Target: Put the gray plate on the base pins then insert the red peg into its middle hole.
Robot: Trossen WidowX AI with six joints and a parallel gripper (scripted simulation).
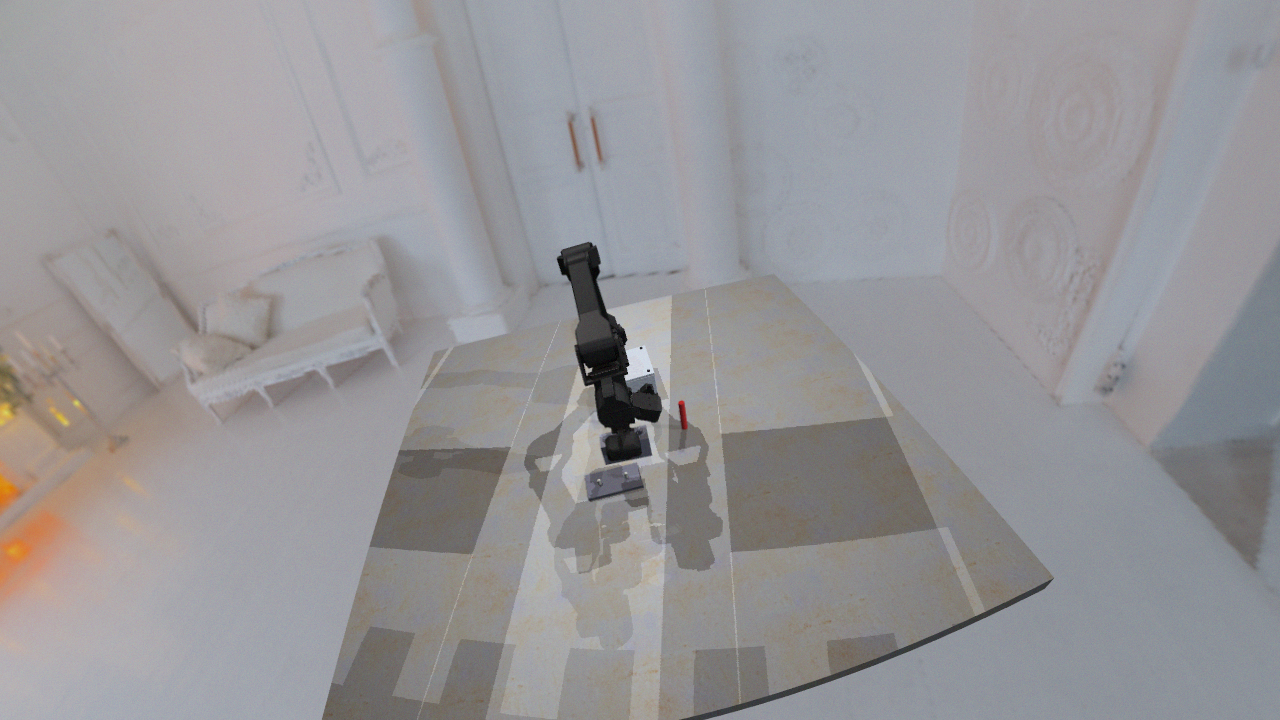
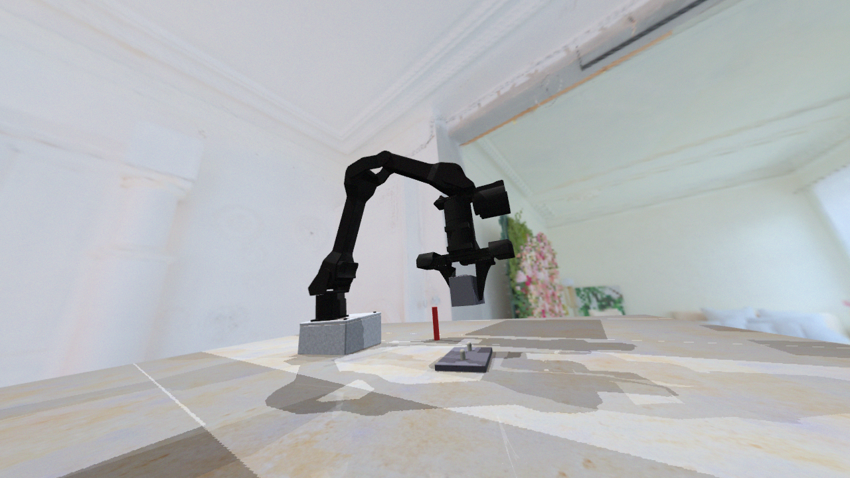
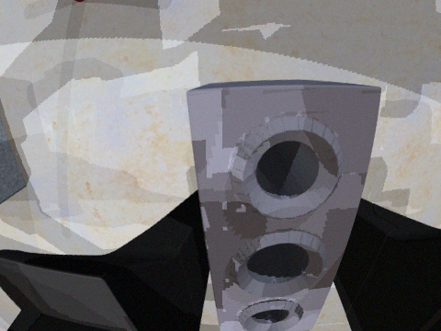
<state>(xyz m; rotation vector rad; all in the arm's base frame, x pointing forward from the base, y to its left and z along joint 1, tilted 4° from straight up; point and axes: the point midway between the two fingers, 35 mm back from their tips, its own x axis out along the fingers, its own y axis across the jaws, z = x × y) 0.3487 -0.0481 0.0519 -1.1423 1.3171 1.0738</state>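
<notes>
The base lies 8 cm below my gripper tip, 5 cm to the right of it and 1 cm behind it. The rest, counted from my gripper tip: red peg 15 cm to the left, 11 cm behind, 5 cm below; then gray plate 3 cm above.
</notes>
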